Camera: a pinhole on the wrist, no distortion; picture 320 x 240 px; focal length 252.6 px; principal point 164.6 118.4 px. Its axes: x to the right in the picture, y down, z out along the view. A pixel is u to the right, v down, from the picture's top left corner.
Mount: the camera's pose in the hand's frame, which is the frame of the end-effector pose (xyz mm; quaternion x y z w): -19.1 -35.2 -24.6 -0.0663 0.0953 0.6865 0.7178
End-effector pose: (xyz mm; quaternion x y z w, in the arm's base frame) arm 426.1 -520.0 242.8 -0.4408 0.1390 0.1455 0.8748
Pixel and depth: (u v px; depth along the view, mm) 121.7 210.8 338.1
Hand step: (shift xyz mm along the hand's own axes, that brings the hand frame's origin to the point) -129.3 -8.6 321.9
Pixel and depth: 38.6 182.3 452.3
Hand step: -121.5 -146.9 471.0
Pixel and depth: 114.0 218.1 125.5
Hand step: -63.8 -28.9 105.0
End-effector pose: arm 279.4 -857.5 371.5 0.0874 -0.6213 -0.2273 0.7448
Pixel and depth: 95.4 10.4 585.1
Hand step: 251.1 -71.1 572.3
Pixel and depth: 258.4 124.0 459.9
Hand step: -1.5 235.4 384.4
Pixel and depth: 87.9 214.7 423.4
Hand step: -165.9 -56.7 422.4
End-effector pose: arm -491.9 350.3 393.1 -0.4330 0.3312 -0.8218 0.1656
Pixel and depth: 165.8 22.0 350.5
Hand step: 130.5 39.1 311.3
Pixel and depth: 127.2 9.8 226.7
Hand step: 87.2 -21.4 200.2
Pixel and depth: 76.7 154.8 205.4
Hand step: -42.0 -56.9 192.6
